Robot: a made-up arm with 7 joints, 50 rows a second.
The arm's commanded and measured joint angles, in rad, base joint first. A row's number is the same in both.
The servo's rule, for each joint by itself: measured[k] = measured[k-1] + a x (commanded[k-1-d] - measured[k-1]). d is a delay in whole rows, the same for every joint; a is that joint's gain. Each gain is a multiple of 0.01, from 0.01 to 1. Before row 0 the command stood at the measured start. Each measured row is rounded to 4 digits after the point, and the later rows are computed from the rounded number. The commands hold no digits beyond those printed.
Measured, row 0:
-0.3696, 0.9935, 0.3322, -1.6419, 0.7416, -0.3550, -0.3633
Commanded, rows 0 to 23:
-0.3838, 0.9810, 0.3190, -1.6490, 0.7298, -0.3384, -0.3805
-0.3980, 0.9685, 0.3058, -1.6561, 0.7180, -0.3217, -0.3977
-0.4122, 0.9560, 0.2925, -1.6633, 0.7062, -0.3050, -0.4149
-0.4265, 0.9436, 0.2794, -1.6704, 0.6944, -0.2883, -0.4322
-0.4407, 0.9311, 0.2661, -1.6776, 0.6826, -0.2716, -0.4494
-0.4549, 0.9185, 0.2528, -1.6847, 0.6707, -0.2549, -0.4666
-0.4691, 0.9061, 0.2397, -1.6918, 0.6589, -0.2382, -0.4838
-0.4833, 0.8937, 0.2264, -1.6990, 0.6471, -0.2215, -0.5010
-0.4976, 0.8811, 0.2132, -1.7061, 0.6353, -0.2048, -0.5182
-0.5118, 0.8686, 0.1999, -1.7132, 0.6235, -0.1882, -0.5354
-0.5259, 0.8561, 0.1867, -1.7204, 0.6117, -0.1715, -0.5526
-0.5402, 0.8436, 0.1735, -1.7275, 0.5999, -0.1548, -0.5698
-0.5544, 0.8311, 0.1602, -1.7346, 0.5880, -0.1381, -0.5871
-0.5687, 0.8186, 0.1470, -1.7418, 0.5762, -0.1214, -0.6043
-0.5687, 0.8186, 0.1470, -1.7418, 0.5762, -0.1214, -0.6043
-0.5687, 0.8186, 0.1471, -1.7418, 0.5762, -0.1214, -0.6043
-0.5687, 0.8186, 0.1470, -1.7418, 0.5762, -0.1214, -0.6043
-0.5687, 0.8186, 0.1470, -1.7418, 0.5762, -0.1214, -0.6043
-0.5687, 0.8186, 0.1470, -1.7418, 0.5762, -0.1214, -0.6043
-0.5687, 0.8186, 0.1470, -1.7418, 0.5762, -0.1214, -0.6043
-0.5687, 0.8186, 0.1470, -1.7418, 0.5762, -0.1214, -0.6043
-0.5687, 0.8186, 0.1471, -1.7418, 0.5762, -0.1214, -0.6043
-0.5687, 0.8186, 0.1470, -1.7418, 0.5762, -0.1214, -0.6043
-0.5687, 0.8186, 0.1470, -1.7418, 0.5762, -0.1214, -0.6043
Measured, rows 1 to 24:
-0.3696, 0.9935, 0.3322, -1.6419, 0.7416, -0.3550, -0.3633
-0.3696, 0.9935, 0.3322, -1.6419, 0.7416, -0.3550, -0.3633
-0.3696, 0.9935, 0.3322, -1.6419, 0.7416, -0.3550, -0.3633
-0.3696, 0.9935, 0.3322, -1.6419, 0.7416, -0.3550, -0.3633
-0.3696, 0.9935, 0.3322, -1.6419, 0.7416, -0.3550, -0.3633
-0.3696, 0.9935, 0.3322, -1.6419, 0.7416, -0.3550, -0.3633
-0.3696, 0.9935, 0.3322, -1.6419, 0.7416, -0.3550, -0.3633
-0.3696, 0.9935, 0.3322, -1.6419, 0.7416, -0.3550, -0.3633
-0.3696, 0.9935, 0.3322, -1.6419, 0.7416, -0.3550, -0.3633
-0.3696, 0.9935, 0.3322, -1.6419, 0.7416, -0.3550, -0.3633
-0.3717, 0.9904, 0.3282, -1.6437, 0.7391, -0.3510, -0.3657
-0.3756, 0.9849, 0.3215, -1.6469, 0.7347, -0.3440, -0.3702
-0.3811, 0.9777, 0.3128, -1.6512, 0.7287, -0.3346, -0.3765
-0.3879, 0.9692, 0.3028, -1.6562, 0.7215, -0.3235, -0.3843
-0.3958, 0.9597, 0.2918, -1.6618, 0.7133, -0.3110, -0.3934
-0.4047, 0.9494, 0.2801, -1.6678, 0.7044, -0.2975, -0.4036
-0.4144, 0.9386, 0.2680, -1.6740, 0.6948, -0.2833, -0.4148
-0.4247, 0.9274, 0.2555, -1.6805, 0.6848, -0.2685, -0.4269
-0.4356, 0.9158, 0.2428, -1.6872, 0.6744, -0.2532, -0.4397
-0.4470, 0.9040, 0.2299, -1.6940, 0.6637, -0.2376, -0.4531
-0.4588, 0.8920, 0.2169, -1.7009, 0.6528, -0.2217, -0.4670
-0.4710, 0.8799, 0.2039, -1.7078, 0.6417, -0.2056, -0.4814
-0.4835, 0.8677, 0.1908, -1.7148, 0.6304, -0.1894, -0.4962
-0.4963, 0.8554, 0.1777, -1.7218, 0.6190, -0.1731, -0.5113
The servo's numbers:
d 10
a 0.15 0.25 0.30 0.26 0.21 0.24 0.14

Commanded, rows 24 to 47:
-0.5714, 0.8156, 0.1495, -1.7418, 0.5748, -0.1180, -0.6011
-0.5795, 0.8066, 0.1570, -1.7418, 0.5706, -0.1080, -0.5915
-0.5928, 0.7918, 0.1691, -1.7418, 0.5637, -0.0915, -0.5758
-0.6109, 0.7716, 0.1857, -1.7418, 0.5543, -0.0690, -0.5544
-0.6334, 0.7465, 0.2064, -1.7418, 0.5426, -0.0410, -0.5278
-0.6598, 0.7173, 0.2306, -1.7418, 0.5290, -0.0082, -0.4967
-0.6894, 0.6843, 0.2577, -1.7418, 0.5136, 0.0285, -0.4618
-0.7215, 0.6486, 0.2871, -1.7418, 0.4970, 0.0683, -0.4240
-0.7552, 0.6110, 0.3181, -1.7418, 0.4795, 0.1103, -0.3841
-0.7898, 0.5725, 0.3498, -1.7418, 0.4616, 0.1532, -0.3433
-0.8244, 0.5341, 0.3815, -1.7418, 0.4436, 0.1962, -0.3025
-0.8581, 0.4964, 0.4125, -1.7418, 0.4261, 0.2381, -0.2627
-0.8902, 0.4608, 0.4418, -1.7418, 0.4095, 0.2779, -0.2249
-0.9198, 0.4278, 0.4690, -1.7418, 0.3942, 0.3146, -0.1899
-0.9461, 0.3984, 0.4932, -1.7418, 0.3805, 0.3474, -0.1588
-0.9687, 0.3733, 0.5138, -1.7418, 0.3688, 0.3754, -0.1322
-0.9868, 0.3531, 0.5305, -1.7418, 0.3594, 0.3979, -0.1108
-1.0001, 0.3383, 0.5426, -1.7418, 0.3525, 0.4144, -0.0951
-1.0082, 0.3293, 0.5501, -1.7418, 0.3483, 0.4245, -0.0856
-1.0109, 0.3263, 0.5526, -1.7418, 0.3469, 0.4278, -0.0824
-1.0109, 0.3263, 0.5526, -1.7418, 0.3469, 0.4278, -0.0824
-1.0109, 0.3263, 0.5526, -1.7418, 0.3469, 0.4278, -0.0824
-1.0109, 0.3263, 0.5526, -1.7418, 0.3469, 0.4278, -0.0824
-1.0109, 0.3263, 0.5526, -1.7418, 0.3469, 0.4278, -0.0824
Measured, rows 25 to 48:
-0.5072, 0.8462, 0.1685, -1.7270, 0.6100, -0.1607, -0.5243
-0.5164, 0.8393, 0.1621, -1.7308, 0.6029, -0.1513, -0.5355
-0.5242, 0.8341, 0.1576, -1.7337, 0.5973, -0.1441, -0.5451
-0.5309, 0.8302, 0.1544, -1.7358, 0.5929, -0.1387, -0.5534
-0.5366, 0.8273, 0.1522, -1.7374, 0.5894, -0.1345, -0.5605
-0.5414, 0.8251, 0.1506, -1.7385, 0.5866, -0.1314, -0.5666
-0.5455, 0.8235, 0.1495, -1.7394, 0.5844, -0.1290, -0.5719
-0.5490, 0.8223, 0.1488, -1.7400, 0.5827, -0.1272, -0.5764
-0.5520, 0.8214, 0.1483, -1.7405, 0.5813, -0.1258, -0.5803
-0.5545, 0.8207, 0.1479, -1.7408, 0.5802, -0.1247, -0.5837
-0.5570, 0.8194, 0.1484, -1.7411, 0.5791, -0.1231, -0.5861
-0.5604, 0.8162, 0.1510, -1.7413, 0.5773, -0.1195, -0.5869
-0.5653, 0.8101, 0.1564, -1.7414, 0.5744, -0.1128, -0.5853
-0.5721, 0.8005, 0.1652, -1.7415, 0.5702, -0.1023, -0.5810
-0.5813, 0.7870, 0.1776, -1.7416, 0.5644, -0.0876, -0.5736
-0.5931, 0.7696, 0.1935, -1.7417, 0.5570, -0.0685, -0.5628
-0.6075, 0.7483, 0.2128, -1.7417, 0.5479, -0.0452, -0.5487
-0.6246, 0.7234, 0.2351, -1.7417, 0.5372, -0.0180, -0.5312
-0.6442, 0.6953, 0.2600, -1.7417, 0.5251, 0.0128, -0.5106
-0.6660, 0.6646, 0.2869, -1.7417, 0.5118, 0.0465, -0.4872
-0.6898, 0.6320, 0.3153, -1.7417, 0.4975, 0.0824, -0.4613
-0.7150, 0.5981, 0.3445, -1.7417, 0.4825, 0.1198, -0.4335
-0.7413, 0.5638, 0.3737, -1.7417, 0.4672, 0.1577, -0.4043
-0.7681, 0.5298, 0.4023, -1.7417, 0.4519, 0.1954, -0.3743

